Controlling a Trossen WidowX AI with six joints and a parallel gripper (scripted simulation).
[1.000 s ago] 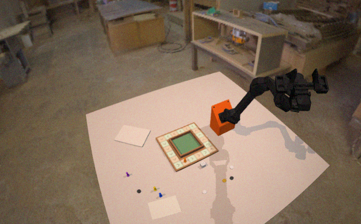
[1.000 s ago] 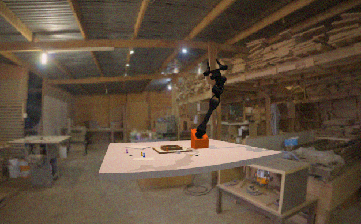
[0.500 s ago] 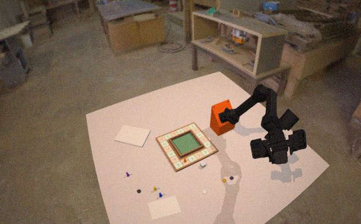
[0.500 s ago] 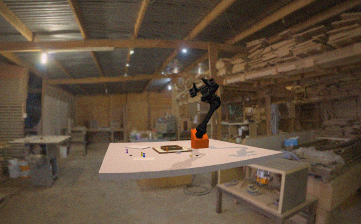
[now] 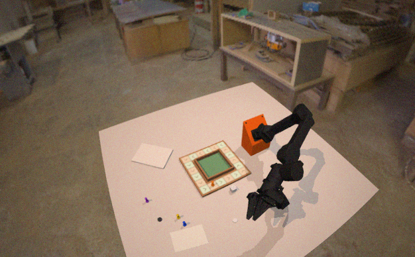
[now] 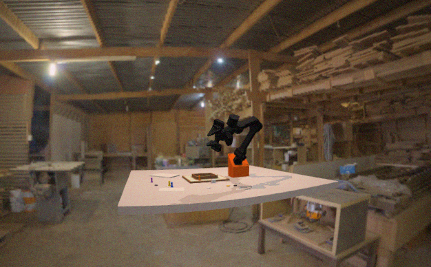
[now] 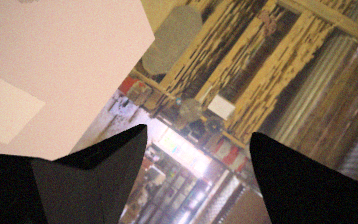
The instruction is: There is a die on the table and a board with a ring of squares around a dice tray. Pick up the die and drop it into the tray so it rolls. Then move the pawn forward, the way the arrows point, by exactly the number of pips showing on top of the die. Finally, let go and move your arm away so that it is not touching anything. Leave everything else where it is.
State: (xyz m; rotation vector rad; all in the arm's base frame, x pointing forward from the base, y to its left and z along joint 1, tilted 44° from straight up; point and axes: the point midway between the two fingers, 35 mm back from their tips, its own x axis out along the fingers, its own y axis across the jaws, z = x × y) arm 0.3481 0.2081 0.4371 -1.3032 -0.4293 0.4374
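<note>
Right now the white die is 12 cm behind my gripper tip, 28 cm to the right of it and 27 cm below it. Round my gripper tip: yellow pawn (18 cm ahead, 26 cm to the right, 27 cm below); orange pawn (4 cm behind, 35 cm to the right, 26 cm below); blue pawn (17 cm ahead, 22 cm to the right, 27 cm below).
</note>
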